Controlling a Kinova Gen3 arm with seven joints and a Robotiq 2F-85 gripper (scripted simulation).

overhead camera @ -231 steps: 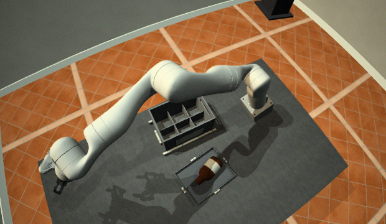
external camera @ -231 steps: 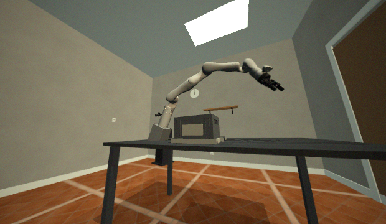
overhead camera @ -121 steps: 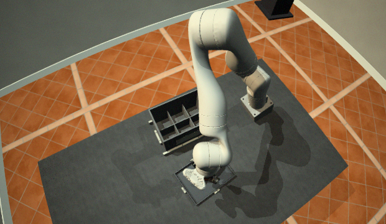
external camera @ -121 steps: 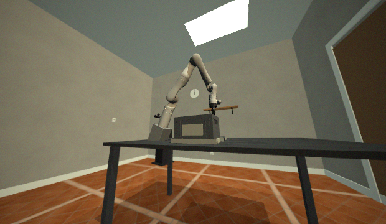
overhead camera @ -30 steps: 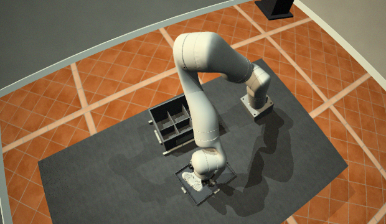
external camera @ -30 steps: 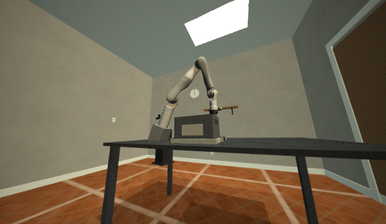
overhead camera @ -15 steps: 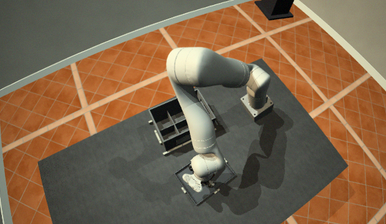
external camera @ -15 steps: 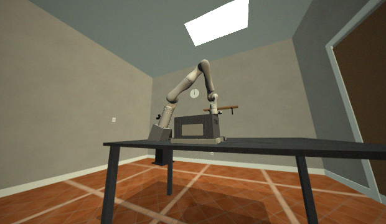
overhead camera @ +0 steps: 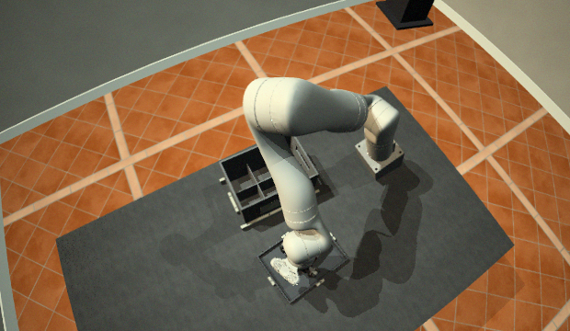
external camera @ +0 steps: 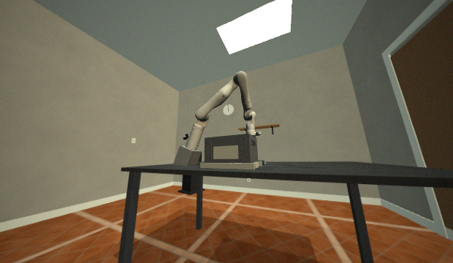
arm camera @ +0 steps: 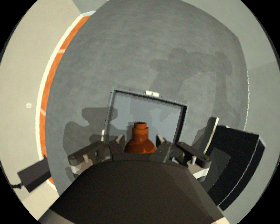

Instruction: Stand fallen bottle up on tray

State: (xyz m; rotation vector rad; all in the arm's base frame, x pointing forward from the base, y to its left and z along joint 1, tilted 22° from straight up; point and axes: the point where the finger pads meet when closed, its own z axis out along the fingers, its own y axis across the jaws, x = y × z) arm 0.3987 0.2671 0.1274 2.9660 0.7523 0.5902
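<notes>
The brown bottle is 4 cm behind my hand, 2 cm to the right of it and 5 cm below it. Also, from my hand: dark crate 30 cm to the right; then dark tray 3 cm behind, 2 cm to the right, 7 cm below.
</notes>
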